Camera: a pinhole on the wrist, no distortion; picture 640 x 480 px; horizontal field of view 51.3 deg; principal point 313.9 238.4 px. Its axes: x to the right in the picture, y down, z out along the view. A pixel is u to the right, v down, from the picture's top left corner.
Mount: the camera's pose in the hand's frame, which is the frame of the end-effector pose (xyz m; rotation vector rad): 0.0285 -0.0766 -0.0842 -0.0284 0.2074 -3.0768
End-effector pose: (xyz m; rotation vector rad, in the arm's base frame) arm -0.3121 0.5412 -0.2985 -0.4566 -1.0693 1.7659
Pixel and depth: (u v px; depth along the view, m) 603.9 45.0 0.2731
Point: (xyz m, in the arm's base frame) -0.3902 0.3780 -0.1706
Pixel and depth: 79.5 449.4 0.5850
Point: -0.5783 0.5967 0.2646
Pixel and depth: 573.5 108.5 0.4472
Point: -0.4800 0.2552 -0.0691
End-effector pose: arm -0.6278 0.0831 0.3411 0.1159 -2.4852 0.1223
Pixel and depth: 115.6 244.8 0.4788
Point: -0.9887 -0.1072 0.1531
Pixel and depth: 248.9 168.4 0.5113
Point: -0.9438 -0.0595 0.0597
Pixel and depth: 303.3 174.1 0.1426
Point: -0.6802 -0.0067 0.3196
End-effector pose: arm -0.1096 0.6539 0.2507 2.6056 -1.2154 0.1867
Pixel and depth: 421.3 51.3 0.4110
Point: -0.1135 0.5953 -0.0862
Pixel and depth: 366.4 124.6 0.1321
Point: -0.0410 0.6698 0.1944
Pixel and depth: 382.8 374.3 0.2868
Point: 0.0310 0.7000 0.0369
